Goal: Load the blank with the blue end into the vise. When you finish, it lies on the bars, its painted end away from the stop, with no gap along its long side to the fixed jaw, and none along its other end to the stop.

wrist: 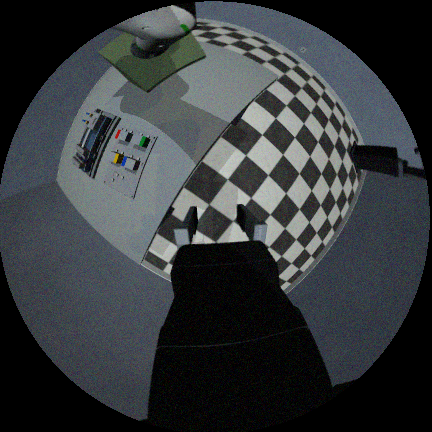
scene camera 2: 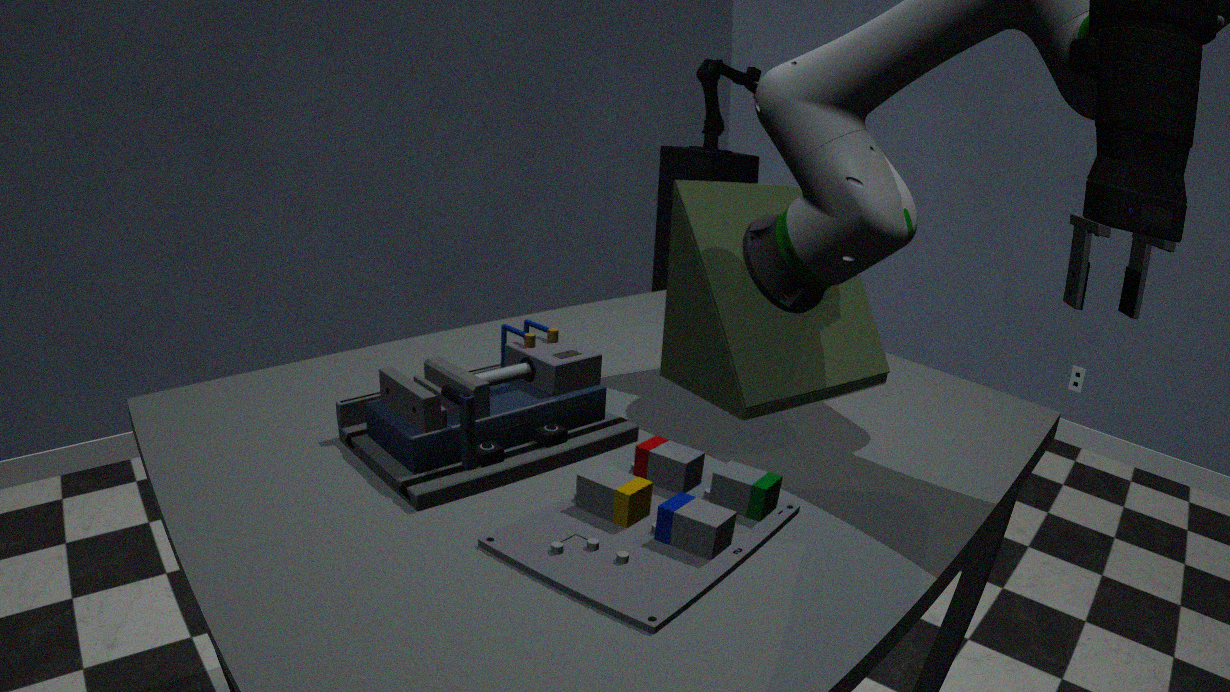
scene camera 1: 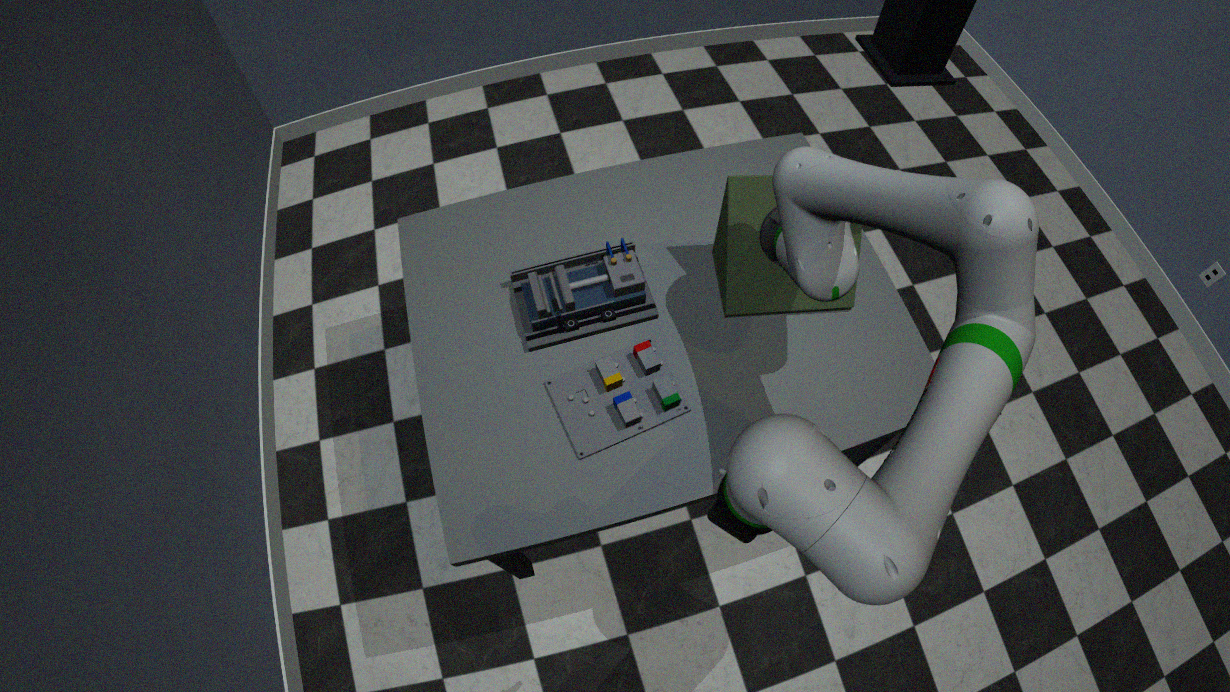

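Note:
The blank with the blue end [scene camera 1: 630, 412] [scene camera 2: 702, 527] [wrist: 132, 163] is a grey block lying on the light plate [scene camera 1: 593, 440] [scene camera 2: 636, 592], near the plate's edge, beside the yellow-ended and green-ended blanks. The vise [scene camera 1: 584, 296] [scene camera 2: 507, 413] [wrist: 91, 142] stands on the table beyond the plate; its fixed jaw [scene camera 2: 411, 399] and moving jaw [scene camera 2: 455, 384] stand apart, and no blank shows between them. The bars and the stop are too small to make out surely. My gripper [scene camera 2: 1102, 308] [wrist: 216, 212] is open and empty, high up and past the table's edge, far from the blank. In scene camera 1 its fingers are hidden.
Blanks with red [scene camera 1: 647, 357] [scene camera 2: 669, 463], yellow [scene camera 1: 609, 375] [scene camera 2: 613, 497] and green [scene camera 1: 666, 394] [scene camera 2: 745, 490] ends lie on the same plate, with small pegs [scene camera 2: 592, 544] beside them. The green wedge base [scene camera 1: 748, 292] [scene camera 2: 705, 327] [wrist: 150, 75] carries the arm.

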